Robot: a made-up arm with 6 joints.
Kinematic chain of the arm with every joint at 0, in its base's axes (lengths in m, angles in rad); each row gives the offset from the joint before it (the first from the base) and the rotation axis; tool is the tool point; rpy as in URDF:
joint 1: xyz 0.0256 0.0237 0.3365 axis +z
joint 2: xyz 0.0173 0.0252 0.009 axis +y
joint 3: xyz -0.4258 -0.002 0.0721 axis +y
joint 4: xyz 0.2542 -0.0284 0.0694 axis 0.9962 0 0.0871
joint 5: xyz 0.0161 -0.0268 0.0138 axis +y
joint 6: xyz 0.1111 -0.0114 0.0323 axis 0.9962 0 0.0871
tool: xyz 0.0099 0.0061 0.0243 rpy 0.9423 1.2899 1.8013
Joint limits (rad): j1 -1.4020..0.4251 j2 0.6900..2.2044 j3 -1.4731..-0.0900 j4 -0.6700..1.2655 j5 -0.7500..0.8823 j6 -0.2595..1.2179
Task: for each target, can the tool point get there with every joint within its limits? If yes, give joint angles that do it. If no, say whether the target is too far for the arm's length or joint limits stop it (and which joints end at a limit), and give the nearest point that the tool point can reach.
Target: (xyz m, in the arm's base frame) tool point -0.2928 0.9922 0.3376
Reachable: no: too far | nearest point 0.1621 0.1307 0.3325 | short by 0.974 m
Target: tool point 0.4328 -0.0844 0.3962
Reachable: yes | joints -0.0672 1.8288 -0.5668 0.6238 -0.0397 0.6897
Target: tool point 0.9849 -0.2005 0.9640
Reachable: no: too far | nearest point 0.6473 -0.1216 0.7424 | short by 0.411 m
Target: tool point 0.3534 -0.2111 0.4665
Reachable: yes | joints -0.5257 1.6191 -0.4943 -0.3258 0.1491 0.6721
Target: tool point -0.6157 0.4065 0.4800
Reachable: no: joint limits stop it (at a limit: joint 1, joint 2, joint 3, joint 4, joint 5) | nearest point -0.1077 -0.0479 0.5354 | short by 0.684 m
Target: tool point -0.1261 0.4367 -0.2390
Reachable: no: joint limits stop it (at a limit: joint 1, joint 2, joint 4, joint 5, joint 6) | nearest point 0.1945 0.1454 0.2762 | short by 0.673 m
